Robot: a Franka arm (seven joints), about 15 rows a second.
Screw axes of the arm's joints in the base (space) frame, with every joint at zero. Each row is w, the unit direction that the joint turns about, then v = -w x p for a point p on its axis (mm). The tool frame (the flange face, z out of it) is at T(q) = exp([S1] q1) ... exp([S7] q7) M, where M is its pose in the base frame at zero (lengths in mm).
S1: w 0 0 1 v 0 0 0
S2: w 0 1 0 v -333 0 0
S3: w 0 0 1 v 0 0 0
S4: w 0 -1 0 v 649 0 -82.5
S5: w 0 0 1 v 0 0 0
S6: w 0 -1 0 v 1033 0 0
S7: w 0 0 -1 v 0 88 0
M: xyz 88 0 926 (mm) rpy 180 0 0 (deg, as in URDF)
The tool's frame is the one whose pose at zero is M.
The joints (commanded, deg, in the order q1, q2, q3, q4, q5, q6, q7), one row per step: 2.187, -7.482, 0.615, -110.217, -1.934, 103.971, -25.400; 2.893, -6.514, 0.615, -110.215, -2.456, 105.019, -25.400; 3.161, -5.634, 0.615, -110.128, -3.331, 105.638, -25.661; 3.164, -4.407, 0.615, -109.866, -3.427, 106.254, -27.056; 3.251, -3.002, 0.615, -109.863, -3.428, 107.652, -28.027; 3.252, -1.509, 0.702, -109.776, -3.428, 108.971, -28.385
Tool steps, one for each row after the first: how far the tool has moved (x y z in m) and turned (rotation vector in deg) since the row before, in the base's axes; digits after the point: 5 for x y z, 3 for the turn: 0.00521, 0.00608, -0.00720, -0.483, -0.108, 0.866; 0.00440, 0.00158, -0.00639, -0.848, 0.134, 0.773; 0.00592, 0.00032, -0.00832, -0.123, 0.423, 1.456; 0.00711, 0.00142, -0.01112, 0.019, 0.064, 1.138; 0.00716, 0.00146, -0.01156, 0.025, 0.112, 0.521
